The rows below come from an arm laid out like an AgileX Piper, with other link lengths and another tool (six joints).
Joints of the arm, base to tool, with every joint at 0 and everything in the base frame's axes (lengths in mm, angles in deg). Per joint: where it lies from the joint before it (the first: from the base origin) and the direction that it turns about. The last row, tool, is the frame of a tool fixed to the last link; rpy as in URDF.
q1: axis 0 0 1 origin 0 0 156.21
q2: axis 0 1 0 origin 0 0 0
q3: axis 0 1 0 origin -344.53 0 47.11
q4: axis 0.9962 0 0.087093 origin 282.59 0 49.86
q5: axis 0 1 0 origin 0 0 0
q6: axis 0.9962 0 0.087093 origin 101.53 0 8.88
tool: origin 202.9 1 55.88 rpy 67.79 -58.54 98.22
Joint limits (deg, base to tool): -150..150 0..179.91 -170..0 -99.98..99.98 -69.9..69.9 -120..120
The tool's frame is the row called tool.
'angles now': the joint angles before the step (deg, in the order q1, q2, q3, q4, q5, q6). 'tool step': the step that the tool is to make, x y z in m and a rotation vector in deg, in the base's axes. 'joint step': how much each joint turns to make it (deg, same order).
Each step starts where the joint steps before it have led.
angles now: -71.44, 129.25, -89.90, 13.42, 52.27, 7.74
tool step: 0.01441, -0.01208, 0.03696, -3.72, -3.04, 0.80
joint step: 0.00, -3.42, 0.00, 2.42, -0.64, -2.30
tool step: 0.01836, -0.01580, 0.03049, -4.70, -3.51, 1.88
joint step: 0.00, -2.22, -0.01, 3.49, -2.42, -4.45
